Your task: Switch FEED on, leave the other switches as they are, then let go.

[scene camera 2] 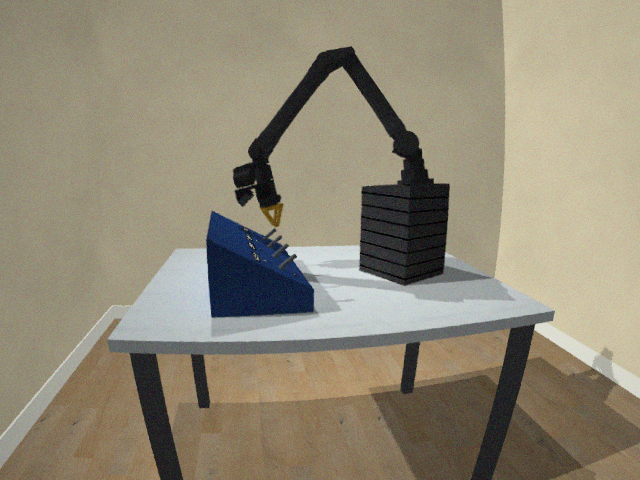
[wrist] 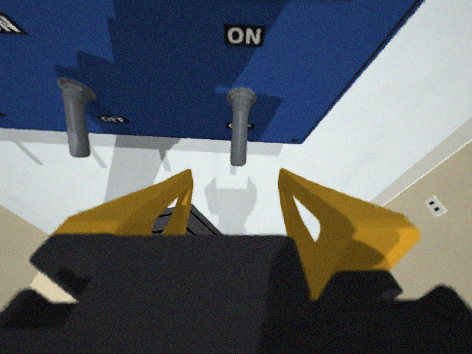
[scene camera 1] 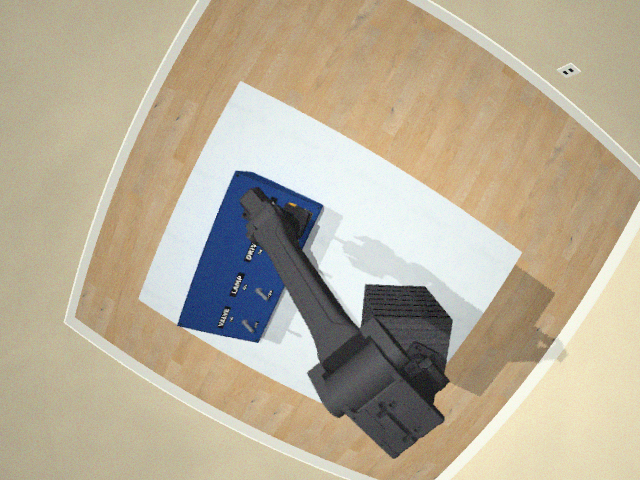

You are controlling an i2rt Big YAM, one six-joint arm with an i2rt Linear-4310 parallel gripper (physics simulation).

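Places are measured from the arm's base along level axes (x down, y ahead, z right), in millimetres.
Pixels of known places: gripper, fingertip midpoint: [scene camera 2: 275, 225] [wrist: 235, 176] [scene camera 1: 300, 227]; arm's base, origin of the base link: [scene camera 2: 415, 184] [scene camera 1: 414, 365].
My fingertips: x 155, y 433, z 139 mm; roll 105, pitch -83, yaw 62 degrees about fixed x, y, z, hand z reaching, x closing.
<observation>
For each thing: its middle in the pictures, then the offset to it from my fingertips. "spot": a spot on its surface instead. Level surfaces: height alone.
- blue sloped switch panel, body centre: [scene camera 2: 247, 262] [scene camera 1: 246, 260] dx +74, dy +93, dz -187 mm
- DRIVE, body centre: [wrist: 239, 134] [scene camera 2: 270, 233] dx +26, dy +17, dz +0 mm
- label, surface spot: [wrist: 244, 35] spot: dx +23, dy +76, dz -5 mm
- DRIVE lever, body centre: [wrist: 77, 126] dx +26, dy +7, dz -120 mm
- LAMP lever, body centre: [scene camera 2: 281, 249] [scene camera 1: 262, 295] dx +26, dy -2, dz -239 mm
- VALVE lever, body centre: [scene camera 2: 288, 260] [scene camera 1: 248, 327] dx +26, dy -12, dz -359 mm
- white table, its level: dx +140 mm
The blue sloped switch panel [scene camera 1: 217, 248] [scene camera 2: 248, 289] [wrist: 165, 40] stands on the table. The end lever past DRIVE [scene camera 2: 270, 233] [wrist: 239, 135] is grey and points down over its OFF label, away from its ON label [wrist: 244, 35]. The FEED name does not show; the arm covers that end in scene camera 1. My gripper [scene camera 2: 277, 225] [wrist: 235, 176] is open and empty. Its yellow fingertips are apart on either side of the end lever's line, close to the lever's tip. The DRIVE lever [wrist: 76, 120] points down beside its OFF label, left of the fingers in the wrist view.
The LAMP lever [scene camera 1: 262, 293] [scene camera 2: 280, 250] and VALVE lever [scene camera 1: 248, 326] [scene camera 2: 287, 261] stand farther along the same row. The arm's dark ribbed base block [scene camera 1: 408, 310] [scene camera 2: 403, 232] stands on the white table [scene camera 1: 289, 134] [scene camera 2: 160, 315], across from the panel's low edge.
</observation>
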